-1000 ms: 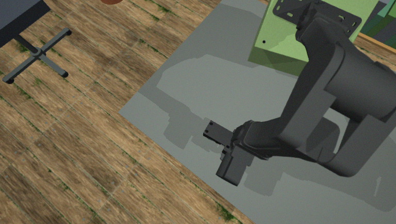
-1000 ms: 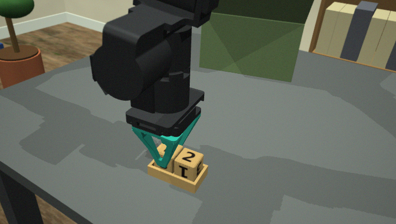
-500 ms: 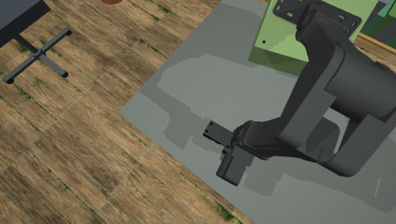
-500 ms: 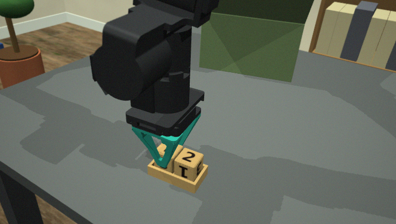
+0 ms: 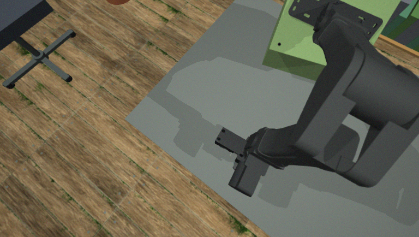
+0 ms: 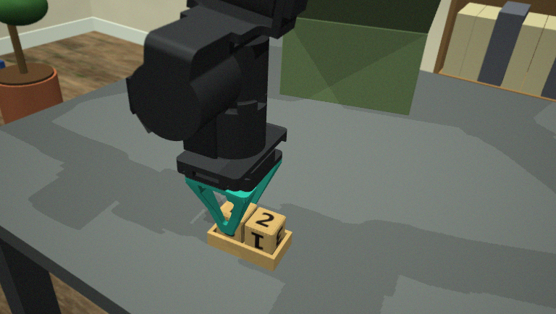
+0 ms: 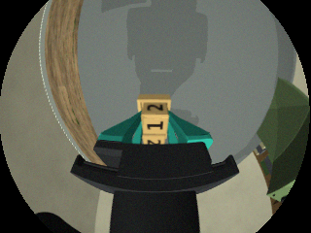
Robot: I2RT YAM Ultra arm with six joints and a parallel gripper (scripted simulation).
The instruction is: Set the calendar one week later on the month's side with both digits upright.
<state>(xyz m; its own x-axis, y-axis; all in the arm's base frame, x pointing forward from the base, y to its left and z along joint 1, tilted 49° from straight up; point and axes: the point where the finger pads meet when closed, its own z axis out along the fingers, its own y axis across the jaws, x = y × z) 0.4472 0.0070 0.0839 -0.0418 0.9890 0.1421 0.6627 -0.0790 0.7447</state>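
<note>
The tray lies 20 mm to the left of my hand and 20 mm below it.
</note>
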